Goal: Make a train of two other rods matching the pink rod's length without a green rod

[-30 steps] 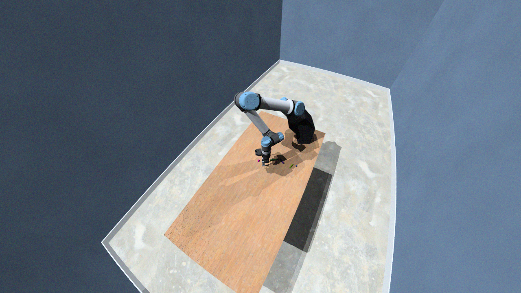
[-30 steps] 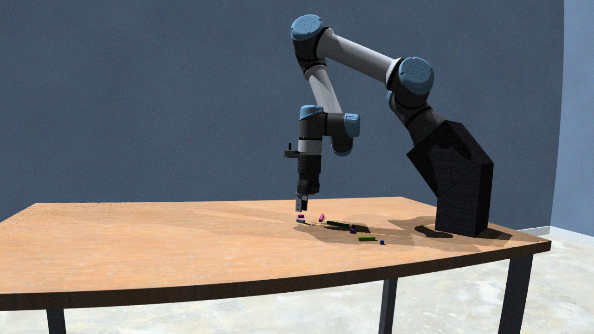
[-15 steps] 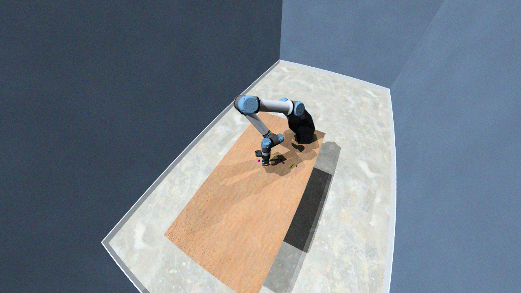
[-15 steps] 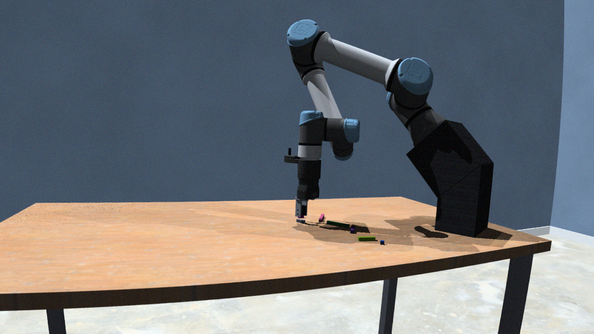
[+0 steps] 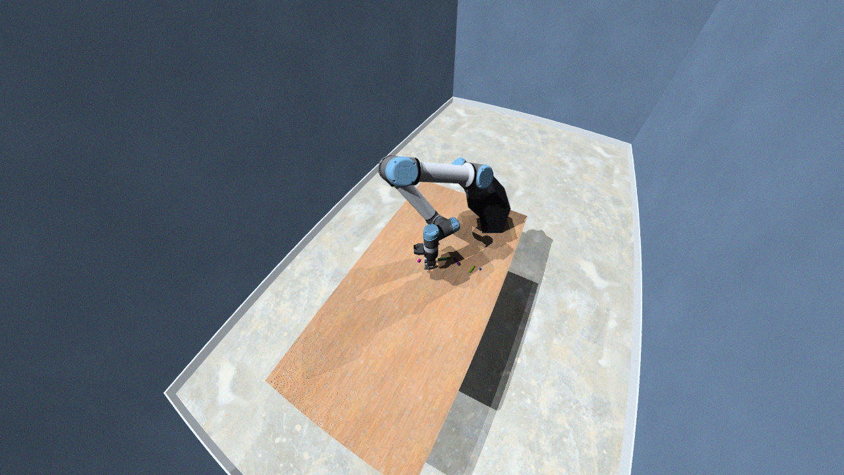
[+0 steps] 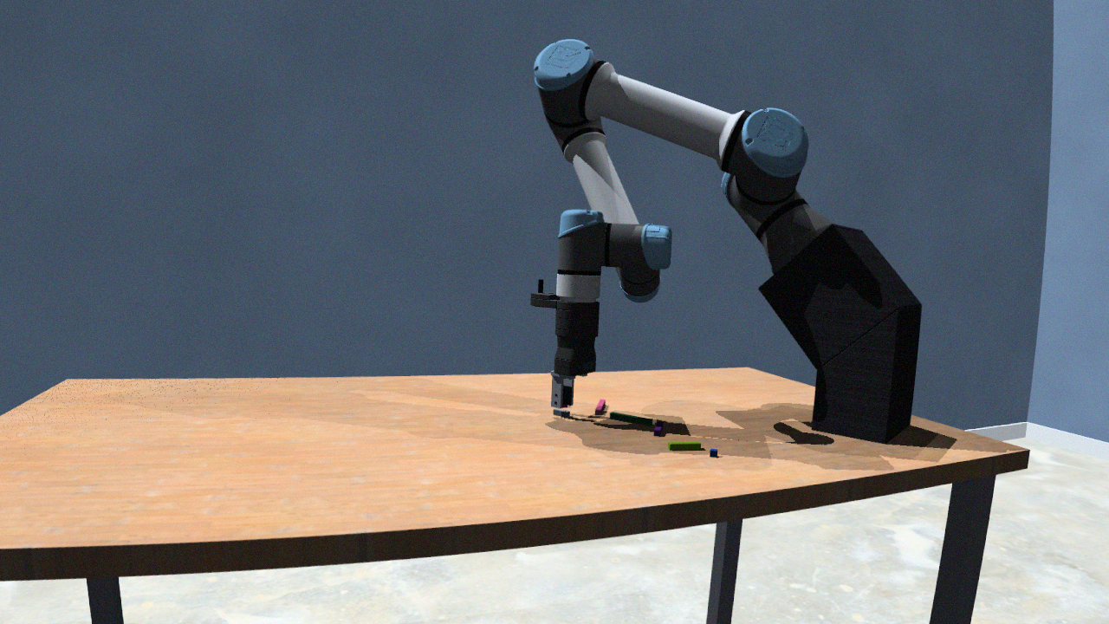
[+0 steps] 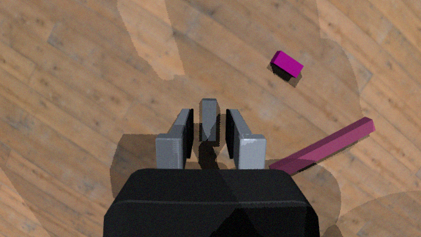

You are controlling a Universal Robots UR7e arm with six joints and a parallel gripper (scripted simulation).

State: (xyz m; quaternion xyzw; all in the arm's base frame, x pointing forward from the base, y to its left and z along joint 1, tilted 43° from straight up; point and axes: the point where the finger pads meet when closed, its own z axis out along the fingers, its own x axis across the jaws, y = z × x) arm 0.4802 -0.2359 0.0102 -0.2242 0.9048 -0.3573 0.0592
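Now: hand 30 mm above the grey rod. The rest, counted from my hand: magenta rod: 40 mm behind, 60 mm to the right, 30 mm below; then green rod: 90 mm behind, 80 mm to the left, 30 mm below; then pink rod: 90 mm behind, 10 mm to the right, 30 mm below.
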